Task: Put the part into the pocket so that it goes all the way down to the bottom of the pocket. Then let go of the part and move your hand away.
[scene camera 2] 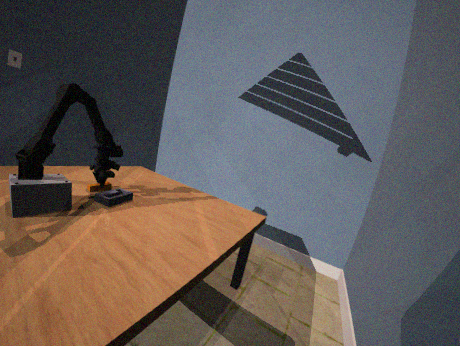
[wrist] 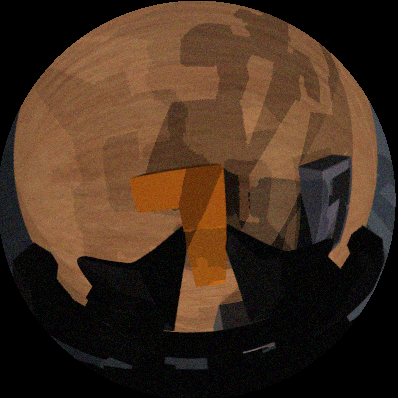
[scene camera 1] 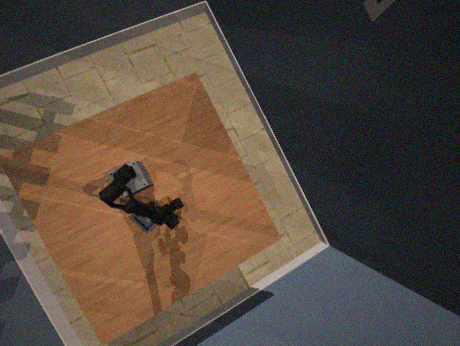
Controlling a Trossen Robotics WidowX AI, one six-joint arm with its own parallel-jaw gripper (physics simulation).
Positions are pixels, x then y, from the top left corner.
Scene:
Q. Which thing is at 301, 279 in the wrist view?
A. My gripper.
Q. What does my gripper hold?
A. An orange L-shaped block.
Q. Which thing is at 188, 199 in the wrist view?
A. An orange L-shaped block.

